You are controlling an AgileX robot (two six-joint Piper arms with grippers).
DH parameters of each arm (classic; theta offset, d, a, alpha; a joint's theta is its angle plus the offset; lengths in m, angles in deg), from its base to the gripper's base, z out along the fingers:
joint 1: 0 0.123 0 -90
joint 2: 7.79 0 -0.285 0
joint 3: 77.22 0 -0.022 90
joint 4: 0 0.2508 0 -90
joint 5: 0 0 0.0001 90
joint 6: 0 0.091 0 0
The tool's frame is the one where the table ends.
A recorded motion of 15 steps. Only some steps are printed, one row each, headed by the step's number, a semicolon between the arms.
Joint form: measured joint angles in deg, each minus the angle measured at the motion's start. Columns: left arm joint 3, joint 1, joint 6, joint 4, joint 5, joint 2; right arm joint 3, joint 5, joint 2, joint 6, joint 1, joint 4.
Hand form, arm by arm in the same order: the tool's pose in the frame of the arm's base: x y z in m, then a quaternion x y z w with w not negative. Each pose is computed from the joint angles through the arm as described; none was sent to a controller.
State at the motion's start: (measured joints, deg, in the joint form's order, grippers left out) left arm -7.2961 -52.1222 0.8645 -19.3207 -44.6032 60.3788; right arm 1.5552 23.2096 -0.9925 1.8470 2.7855 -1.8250
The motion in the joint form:
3: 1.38 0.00 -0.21 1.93 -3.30 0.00; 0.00 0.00 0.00 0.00 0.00 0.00
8: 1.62 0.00 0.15 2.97 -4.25 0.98; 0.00 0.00 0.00 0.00 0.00 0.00
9: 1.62 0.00 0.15 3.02 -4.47 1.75; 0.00 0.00 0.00 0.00 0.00 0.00
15: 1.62 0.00 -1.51 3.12 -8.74 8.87; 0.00 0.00 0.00 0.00 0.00 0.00
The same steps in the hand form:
3: 0.1156 -0.1158 0.2066 0.17974 0.70172 -0.29055 0.62519; 0.0515 0.0014 0.1687 -0.01490 0.81281 0.00992 0.58225
8: 0.1155 -0.1170 0.2044 0.19129 0.69936 -0.28636 0.62634; 0.0515 0.0014 0.1687 -0.01490 0.81281 0.00992 0.58225
9: 0.1161 -0.1179 0.2026 0.19326 0.70211 -0.28383 0.62380; 0.0515 0.0014 0.1687 -0.01490 0.81281 0.00992 0.58225
15: 0.1227 -0.1246 0.1883 0.19297 0.71884 -0.27254 0.60972; 0.0515 0.0014 0.1687 -0.01490 0.81281 0.00992 0.58225

